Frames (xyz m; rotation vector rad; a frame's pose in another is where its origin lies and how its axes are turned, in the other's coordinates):
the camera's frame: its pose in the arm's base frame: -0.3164 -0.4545 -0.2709 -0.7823 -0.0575 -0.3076
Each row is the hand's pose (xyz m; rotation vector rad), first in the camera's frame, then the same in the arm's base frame.
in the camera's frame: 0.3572 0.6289 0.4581 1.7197 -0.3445 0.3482
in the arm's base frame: 0.2376 0.1966 -0.3175 0.8765 -0.4361 0.2568
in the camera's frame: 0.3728 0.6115 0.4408 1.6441 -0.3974 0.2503
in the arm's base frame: 0.2463 0.1689 -0.3153 0.7978 -0.5089 0.1864
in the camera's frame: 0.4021 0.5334 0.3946 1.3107 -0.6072 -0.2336
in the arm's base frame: 0.2484 0.0770 -0.2898 0.4689 -0.8403 -0.1800
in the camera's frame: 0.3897 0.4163 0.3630 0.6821 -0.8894 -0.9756
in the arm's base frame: 0.2002 -0.0201 -0.2341 -0.0982 -1.3413 -0.7823
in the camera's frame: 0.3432 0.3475 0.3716 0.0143 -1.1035 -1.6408
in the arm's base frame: 0.1362 -0.0483 -0.1885 -0.6450 -1.7934 -1.3675
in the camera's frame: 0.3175 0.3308 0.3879 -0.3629 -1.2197 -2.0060
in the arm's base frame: 0.1078 -0.0416 -0.1698 -0.9170 -2.0640 -1.6990
